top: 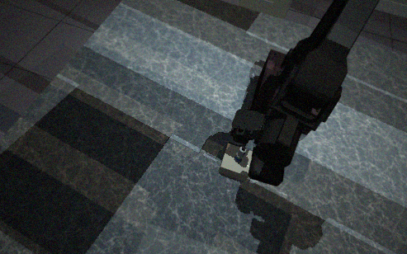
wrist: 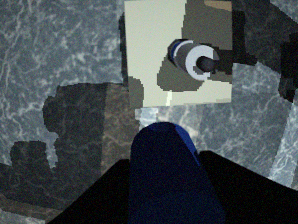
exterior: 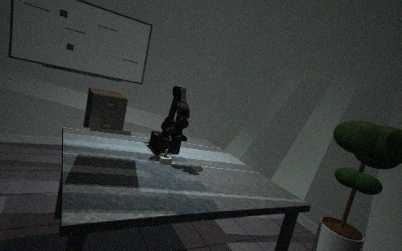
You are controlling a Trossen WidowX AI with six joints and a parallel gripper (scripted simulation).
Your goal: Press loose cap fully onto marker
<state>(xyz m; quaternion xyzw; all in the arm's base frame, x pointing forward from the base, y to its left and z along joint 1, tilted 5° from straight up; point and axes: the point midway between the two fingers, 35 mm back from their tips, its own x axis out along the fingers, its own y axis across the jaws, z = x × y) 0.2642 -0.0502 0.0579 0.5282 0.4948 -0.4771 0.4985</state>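
My gripper tip is now 2 cm past the holder block, 4 cm to the left of it and 10 cm above it. The rest, counted from my gripper tip: blue cap 1 cm above.
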